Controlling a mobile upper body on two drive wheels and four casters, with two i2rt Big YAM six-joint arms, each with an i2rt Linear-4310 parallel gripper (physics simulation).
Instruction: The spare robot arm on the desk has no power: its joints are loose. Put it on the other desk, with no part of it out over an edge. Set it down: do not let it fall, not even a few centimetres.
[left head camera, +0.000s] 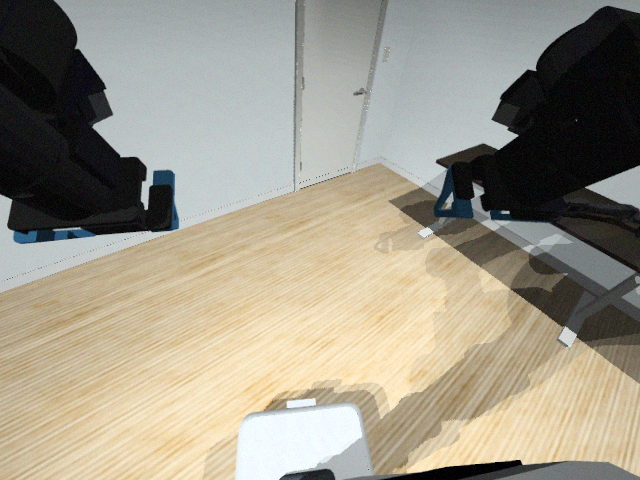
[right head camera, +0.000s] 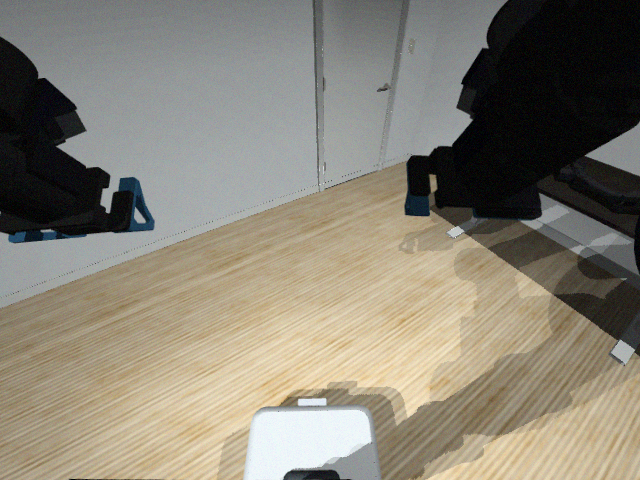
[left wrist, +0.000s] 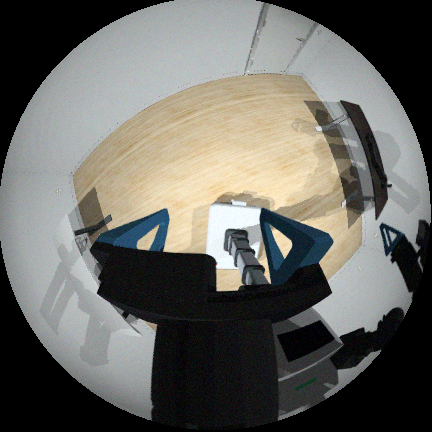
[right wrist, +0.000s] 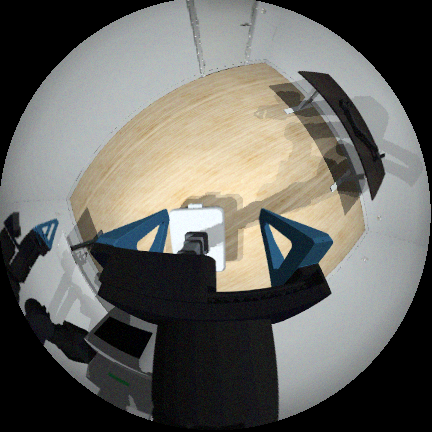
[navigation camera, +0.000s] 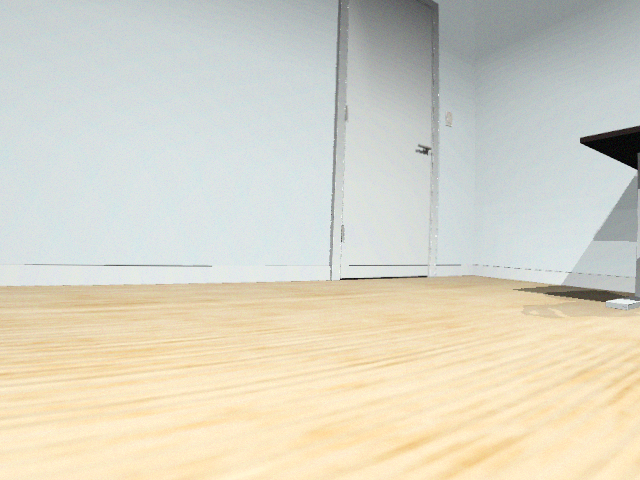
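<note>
The spare robot arm (left head camera: 602, 210) (right head camera: 594, 181) (left wrist: 374, 154) (right wrist: 358, 126) is dark and lies stretched along the dark desk (left head camera: 465, 154) (left wrist: 352, 112) (right wrist: 320, 82) (navigation camera: 615, 140) at the right. One end of it shows near the desk's edge in the wrist views; in the head views my right arm hides part of it. Another piece of furniture, perhaps the other desk, shows a grey leg (left wrist: 93, 225) (right wrist: 85, 244) at the far left of the wrist views, mostly hidden. My left gripper (left head camera: 111, 222) (left wrist: 213, 212) and right gripper (left head camera: 485, 209) (right wrist: 214, 212) are open and empty, held high, away from both.
My white base (left head camera: 305, 439) (right head camera: 312, 439) (left wrist: 217, 235) shows below the grippers. The desk's white feet (left head camera: 567, 336) (right head camera: 622, 352) stand on the wooden floor (left head camera: 258, 310) (navigation camera: 310, 361) at the right. A closed door (left head camera: 336, 93) (navigation camera: 387, 155) is in the far wall, near the room's corner.
</note>
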